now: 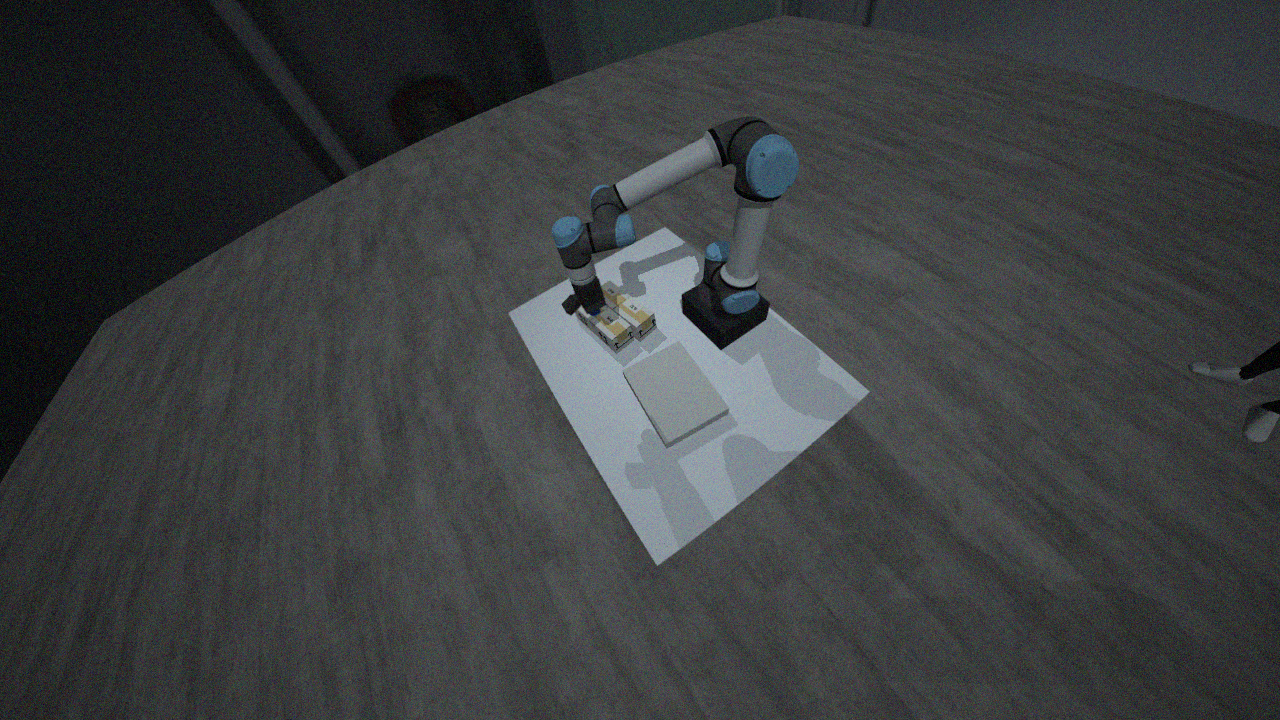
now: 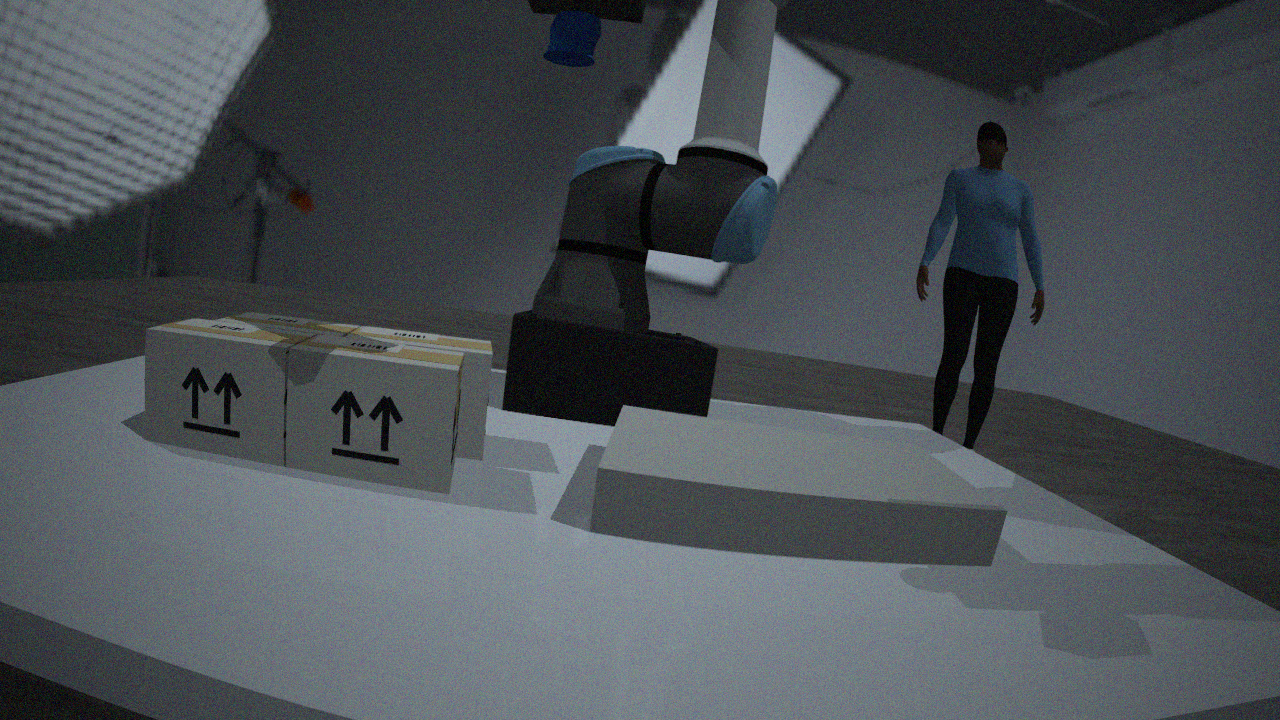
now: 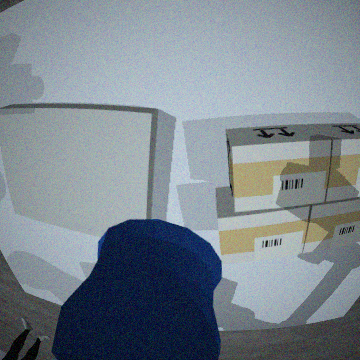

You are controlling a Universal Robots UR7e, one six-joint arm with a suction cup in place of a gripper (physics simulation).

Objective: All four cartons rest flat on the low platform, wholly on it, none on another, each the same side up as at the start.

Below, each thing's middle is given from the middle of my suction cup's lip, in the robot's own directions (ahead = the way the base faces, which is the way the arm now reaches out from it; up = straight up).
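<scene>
Position of my suction cup relative to the low grey platform (image 2: 665,477): 220 mm to the right of it, 120 mm past it, 310 mm above it.
</scene>
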